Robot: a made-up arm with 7 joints. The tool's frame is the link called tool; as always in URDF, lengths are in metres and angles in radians. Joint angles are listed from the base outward.
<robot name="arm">
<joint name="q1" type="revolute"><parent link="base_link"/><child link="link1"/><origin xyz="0.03 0.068 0.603" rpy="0 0 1.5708"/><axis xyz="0 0 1"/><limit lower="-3.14" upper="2.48"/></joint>
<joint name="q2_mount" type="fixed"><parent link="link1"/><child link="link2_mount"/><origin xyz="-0.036 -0.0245 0.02" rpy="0 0 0"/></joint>
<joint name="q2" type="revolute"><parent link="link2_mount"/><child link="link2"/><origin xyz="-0.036 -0.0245 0.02" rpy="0 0 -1.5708"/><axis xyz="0 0 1"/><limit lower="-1.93" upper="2.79"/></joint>
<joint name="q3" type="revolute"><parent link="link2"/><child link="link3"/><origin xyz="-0.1 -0.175 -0.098" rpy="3.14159 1.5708 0"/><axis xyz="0 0 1"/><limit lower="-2.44" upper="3.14"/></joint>
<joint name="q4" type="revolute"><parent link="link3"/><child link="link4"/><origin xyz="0.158 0.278 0.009" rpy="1.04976 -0.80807 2.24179"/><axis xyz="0 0 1"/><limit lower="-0.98" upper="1.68"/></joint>
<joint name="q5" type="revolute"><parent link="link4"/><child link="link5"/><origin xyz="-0.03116 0.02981 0.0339" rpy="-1.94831 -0.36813 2.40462"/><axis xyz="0 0 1"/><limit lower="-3.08" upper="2.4"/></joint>
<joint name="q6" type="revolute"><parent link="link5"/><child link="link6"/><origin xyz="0.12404 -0.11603 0.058" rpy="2.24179 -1.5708 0"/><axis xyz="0 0 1"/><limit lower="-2.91" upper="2.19"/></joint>
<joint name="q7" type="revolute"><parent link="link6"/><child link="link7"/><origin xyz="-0.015 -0.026 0.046" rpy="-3.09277 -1.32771 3.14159"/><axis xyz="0 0 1"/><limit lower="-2.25" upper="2.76"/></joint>
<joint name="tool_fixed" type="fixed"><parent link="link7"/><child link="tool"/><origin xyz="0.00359 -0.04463 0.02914" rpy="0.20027 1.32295 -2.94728"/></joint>
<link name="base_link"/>
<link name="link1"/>
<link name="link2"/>
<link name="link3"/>
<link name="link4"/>
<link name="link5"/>
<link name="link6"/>
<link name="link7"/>
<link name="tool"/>
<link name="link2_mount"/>
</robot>
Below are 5 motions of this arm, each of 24 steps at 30 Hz.
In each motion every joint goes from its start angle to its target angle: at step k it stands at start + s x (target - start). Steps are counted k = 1, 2, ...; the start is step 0. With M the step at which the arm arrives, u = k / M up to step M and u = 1 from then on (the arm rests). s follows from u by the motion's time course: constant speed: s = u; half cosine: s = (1 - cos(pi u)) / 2; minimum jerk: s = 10 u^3 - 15 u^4 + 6 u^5.
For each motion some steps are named. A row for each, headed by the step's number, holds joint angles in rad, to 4 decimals.
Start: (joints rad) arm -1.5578 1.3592 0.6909 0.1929 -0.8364 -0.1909 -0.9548
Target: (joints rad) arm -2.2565 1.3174 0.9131 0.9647 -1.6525 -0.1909 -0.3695
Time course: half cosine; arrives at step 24
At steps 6, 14, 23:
6: -1.6601 1.3531 0.7234 0.3059 -0.9559 -0.1909 -0.8691
14: -1.9976 1.3329 0.8308 0.6787 -1.3501 -0.1909 -0.5864
23: -2.2535 1.3176 0.9121 0.9614 -1.6490 -0.1909 -0.3720

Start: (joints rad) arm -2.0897 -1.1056 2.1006 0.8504 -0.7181 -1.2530 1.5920
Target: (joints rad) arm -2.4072 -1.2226 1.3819 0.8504 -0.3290 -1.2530 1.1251
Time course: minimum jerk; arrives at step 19
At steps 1, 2, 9, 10, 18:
1: -2.0901 -1.1058 2.0996 0.8504 -0.7176 -1.2530 1.5914
2: -2.0928 -1.1068 2.0935 0.8504 -0.7142 -1.2530 1.5874
9: -2.2328 -1.1583 1.7766 0.8504 -0.5427 -1.2530 1.3815
10: -2.2641 -1.1699 1.7059 0.8504 -0.5044 -1.2530 1.3356
18: -2.4068 -1.2224 1.3829 0.8504 -0.3295 -1.2530 1.1257

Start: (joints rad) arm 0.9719 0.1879 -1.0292 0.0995 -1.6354 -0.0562 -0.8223
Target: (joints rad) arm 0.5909 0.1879 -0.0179 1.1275 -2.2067 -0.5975 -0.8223
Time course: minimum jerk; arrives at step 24
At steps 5, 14, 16, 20, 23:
5: 0.9473 0.1879 -0.9640 0.1658 -1.6723 -0.0911 -0.8223
14: 0.7230 0.1879 -0.3684 0.7712 -2.0087 -0.4099 -0.8223
16: 0.6709 0.1879 -0.2301 0.9117 -2.0868 -0.4839 -0.8223
20: 0.6044 0.1879 -0.0538 1.0910 -2.1864 -0.5783 -0.8223
23: 0.5912 0.1879 -0.0186 1.1268 -2.2063 -0.5971 -0.8223

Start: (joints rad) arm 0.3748 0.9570 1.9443 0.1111 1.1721 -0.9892 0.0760
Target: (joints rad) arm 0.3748 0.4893 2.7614 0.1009 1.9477 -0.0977 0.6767
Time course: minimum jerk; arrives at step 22
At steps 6, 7, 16, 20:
6: 0.3748 0.8967 2.0496 0.1098 1.2721 -0.8743 0.1534
7: 0.3748 0.8691 2.0979 0.1092 1.3179 -0.8216 0.1889
16: 0.3748 0.5496 2.6561 0.1022 1.8477 -0.2126 0.5993
20: 0.3748 0.4924 2.7561 0.1010 1.9426 -0.1035 0.6728

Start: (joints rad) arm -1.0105 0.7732 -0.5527 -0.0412 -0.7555 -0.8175 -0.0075
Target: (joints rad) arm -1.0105 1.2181 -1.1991 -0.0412 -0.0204 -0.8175 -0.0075
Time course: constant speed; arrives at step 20
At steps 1, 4, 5, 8, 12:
1: -1.0105 0.7954 -0.5850 -0.0412 -0.7187 -0.8175 -0.0075
4: -1.0105 0.8622 -0.6820 -0.0412 -0.6085 -0.8175 -0.0075
5: -1.0105 0.8844 -0.7143 -0.0412 -0.5717 -0.8175 -0.0075
8: -1.0105 0.9512 -0.8113 -0.0412 -0.4615 -0.8175 -0.0075
12: -1.0105 1.0401 -0.9405 -0.0412 -0.3144 -0.8175 -0.0075

